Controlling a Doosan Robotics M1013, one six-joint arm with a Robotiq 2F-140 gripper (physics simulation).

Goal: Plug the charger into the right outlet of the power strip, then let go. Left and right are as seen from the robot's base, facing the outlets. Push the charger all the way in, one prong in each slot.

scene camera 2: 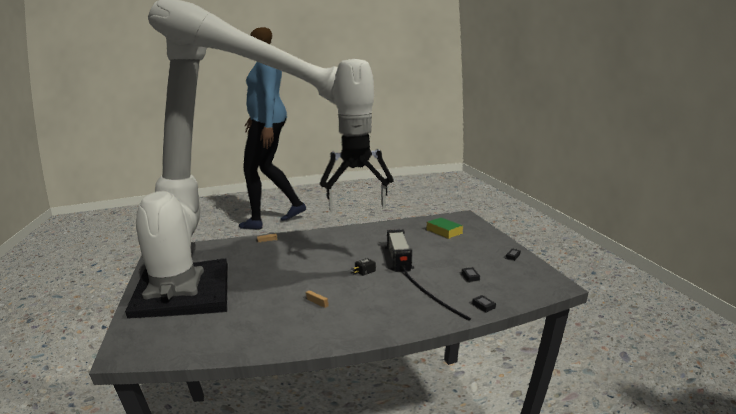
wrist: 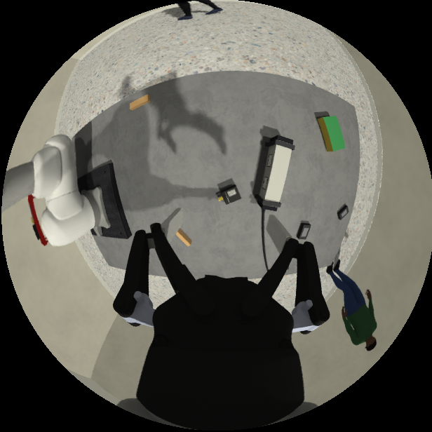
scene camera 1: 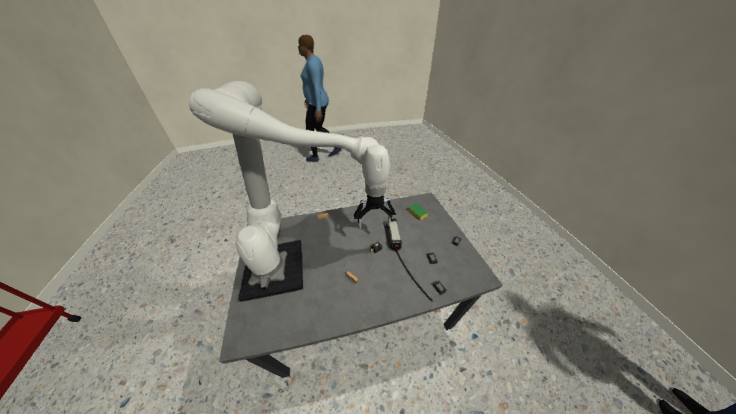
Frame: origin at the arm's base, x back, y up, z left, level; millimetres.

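Where they show: gripper, between the fingertips: (scene camera 2: pixel 357 208) (scene camera 1: pixel 374 225); arm's base, origin of its link: (scene camera 2: pixel 174 284) (scene camera 1: pixel 269 268).
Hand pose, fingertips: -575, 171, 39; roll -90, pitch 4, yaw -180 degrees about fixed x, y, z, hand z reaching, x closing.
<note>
Things, the pixels of their centre, and the offset from my fingertips, as dx, dy, dz. "pt": a spot on its surface instead. Level surfaces: height alone.
- black charger, middle of its body: (scene camera 2: pixel 363 267) (scene camera 1: pixel 375 248) -9, -180, -7
- power strip, middle of its body: (scene camera 2: pixel 398 248) (scene camera 1: pixel 394 233) -138, -164, +63
- black cable, a spot on its surface: (scene camera 2: pixel 434 297) (scene camera 1: pixel 413 278) pt -154, -188, -228
- green-yellow block, middle of its body: (scene camera 2: pixel 444 227) (scene camera 1: pixel 417 211) -359, -179, +230
- table, height of its surface: dy -195
The black charger (scene camera 1: pixel 376 247) (scene camera 2: pixel 364 266) (wrist: pixel 230 193) lies on the table, its gold prongs pointing toward the robot's base. The power strip (scene camera 1: pixel 394 233) (scene camera 2: pixel 399 249) (wrist: pixel 278 172), with a pale top and black ends, stands beyond it. In the wrist view its outlet side faces the charger and the base; the right outlet (wrist: pixel 265 183) is the one nearer the cable end. The slots are too small to make out. My gripper (scene camera 1: pixel 376 222) (scene camera 2: pixel 356 205) (wrist: pixel 225 218) is wide open and empty, pointing down high above the table, well clear of the charger.
A black cable (scene camera 1: pixel 413 273) (scene camera 2: pixel 434 296) runs from the strip. Orange blocks (scene camera 2: pixel 316 298) (wrist: pixel 139 102), a green-yellow block (scene camera 2: pixel 444 227) (wrist: pixel 332 133) and small black boxes (scene camera 2: pixel 470 273) (wrist: pixel 304 230) lie on the table (scene camera 2: pixel 247 334). People stand on the floor around it.
</note>
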